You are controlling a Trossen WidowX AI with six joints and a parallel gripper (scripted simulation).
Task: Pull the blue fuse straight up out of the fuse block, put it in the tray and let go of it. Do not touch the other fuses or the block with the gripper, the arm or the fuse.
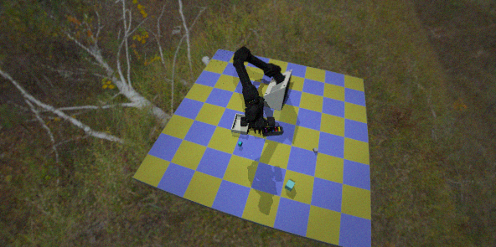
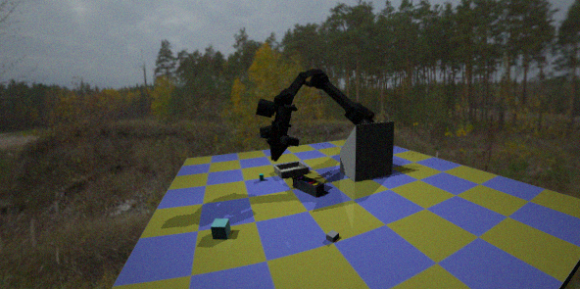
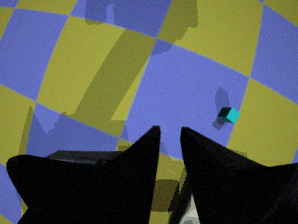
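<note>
Now: gripper tip 110 mm past the blue fuse, 70 mm to the right of it and 80 mm above it. Also, from my gripper tip: tray: 100 mm behind, 130 mm to the right, 110 mm below; teal cube: 200 mm ahead, 250 mm to the left, 90 mm below.
</note>
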